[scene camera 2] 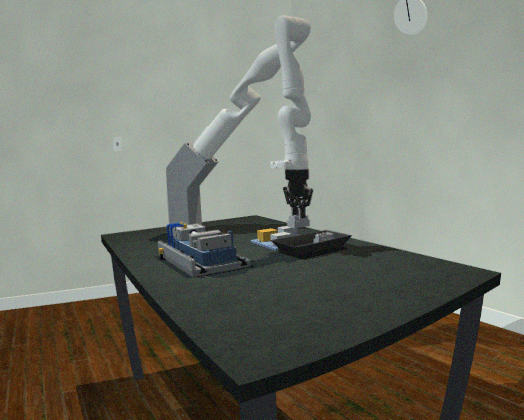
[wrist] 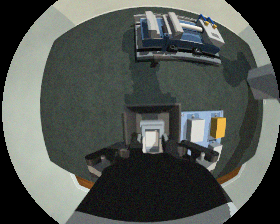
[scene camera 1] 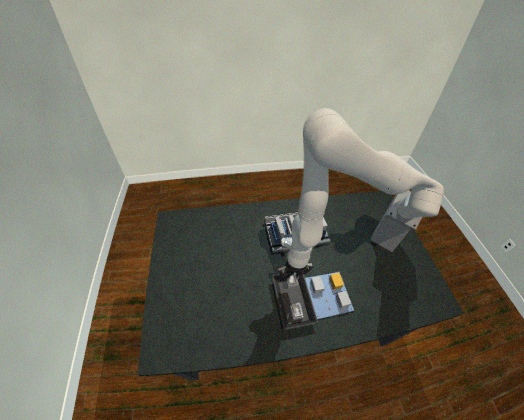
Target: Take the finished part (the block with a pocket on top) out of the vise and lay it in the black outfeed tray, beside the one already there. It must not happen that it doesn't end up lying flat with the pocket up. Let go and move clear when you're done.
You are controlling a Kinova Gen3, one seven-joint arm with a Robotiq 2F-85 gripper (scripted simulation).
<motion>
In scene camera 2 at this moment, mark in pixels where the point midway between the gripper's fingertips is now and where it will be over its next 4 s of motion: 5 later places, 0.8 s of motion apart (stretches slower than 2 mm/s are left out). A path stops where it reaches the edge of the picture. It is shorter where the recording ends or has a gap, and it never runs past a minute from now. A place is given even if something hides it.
My gripper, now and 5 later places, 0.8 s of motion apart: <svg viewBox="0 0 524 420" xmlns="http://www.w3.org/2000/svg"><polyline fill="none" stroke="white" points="298,219 299,231 299,238 299,239 299,242 299,240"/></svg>
</motion>
